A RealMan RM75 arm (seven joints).
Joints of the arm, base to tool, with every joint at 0 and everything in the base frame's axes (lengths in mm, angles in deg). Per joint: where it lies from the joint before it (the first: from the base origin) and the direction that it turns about. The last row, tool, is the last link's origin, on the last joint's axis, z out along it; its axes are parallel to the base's.
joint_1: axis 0 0 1 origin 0 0 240.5
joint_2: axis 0 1 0 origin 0 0 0
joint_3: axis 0 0 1 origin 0 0 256
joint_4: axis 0 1 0 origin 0 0 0
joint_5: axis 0 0 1 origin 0 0 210
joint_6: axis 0 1 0 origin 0 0 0
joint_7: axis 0 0 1 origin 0 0 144
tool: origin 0 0 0
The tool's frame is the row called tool.
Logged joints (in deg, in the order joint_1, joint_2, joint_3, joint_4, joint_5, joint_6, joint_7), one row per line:
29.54, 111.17, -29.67, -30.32, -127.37, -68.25, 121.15
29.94, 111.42, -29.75, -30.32, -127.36, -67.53, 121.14
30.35, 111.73, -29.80, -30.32, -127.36, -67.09, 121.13
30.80, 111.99, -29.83, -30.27, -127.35, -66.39, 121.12
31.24, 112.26, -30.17, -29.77, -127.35, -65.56, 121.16
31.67, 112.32, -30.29, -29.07, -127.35, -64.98, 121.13
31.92, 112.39, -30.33, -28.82, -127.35, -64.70, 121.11
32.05, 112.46, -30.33, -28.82, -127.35, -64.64, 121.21
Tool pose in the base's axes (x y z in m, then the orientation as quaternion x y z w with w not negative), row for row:
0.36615, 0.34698, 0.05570, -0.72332, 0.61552, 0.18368, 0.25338
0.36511, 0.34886, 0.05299, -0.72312, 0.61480, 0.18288, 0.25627
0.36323, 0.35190, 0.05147, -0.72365, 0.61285, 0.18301, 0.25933
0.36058, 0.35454, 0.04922, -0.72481, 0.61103, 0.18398, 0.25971
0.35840, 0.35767, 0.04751, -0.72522, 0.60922, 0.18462, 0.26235
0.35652, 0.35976, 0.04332, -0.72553, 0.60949, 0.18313, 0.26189
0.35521, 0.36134, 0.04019, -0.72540, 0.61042, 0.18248, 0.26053
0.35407, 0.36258, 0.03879, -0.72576, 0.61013, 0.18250, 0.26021
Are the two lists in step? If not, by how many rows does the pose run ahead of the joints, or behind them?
The pose runs 1 row behind the joints: the pose in row i belongs to the joints in row i - 1.
